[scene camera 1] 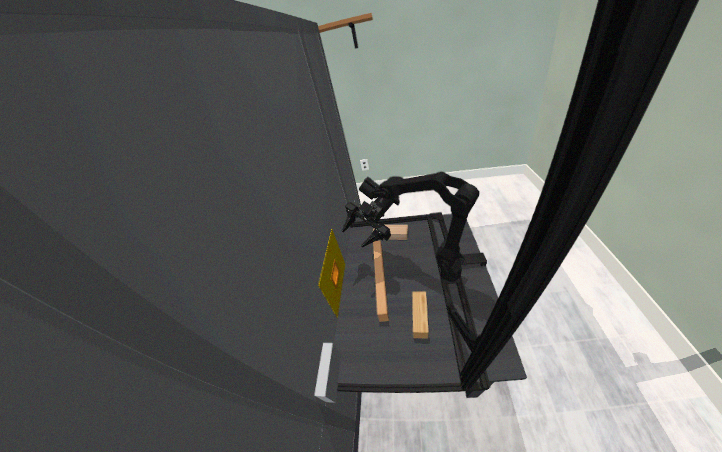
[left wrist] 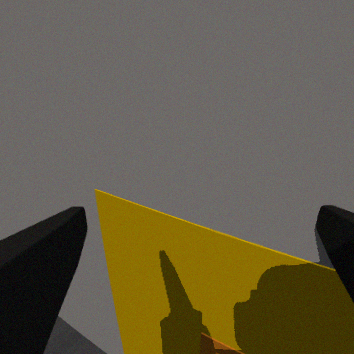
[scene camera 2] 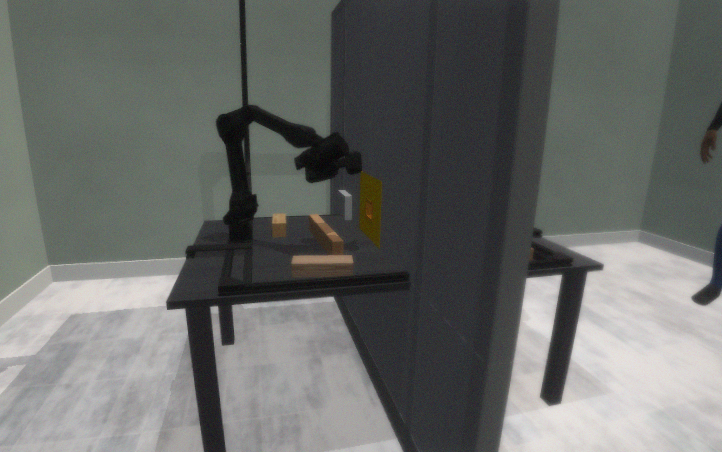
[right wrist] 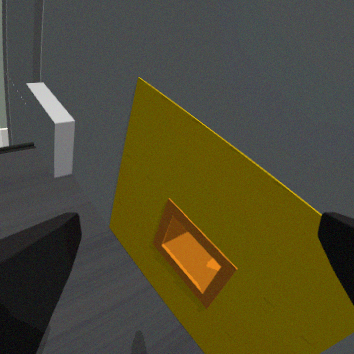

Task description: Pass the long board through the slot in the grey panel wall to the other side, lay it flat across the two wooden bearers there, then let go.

My left gripper is open, holding nothing. My right gripper is open, with nothing in its grasp. Further things: a grey panel wall and an orange-framed slot.
My right gripper shows as well in scene camera 2 and in the right wrist view.
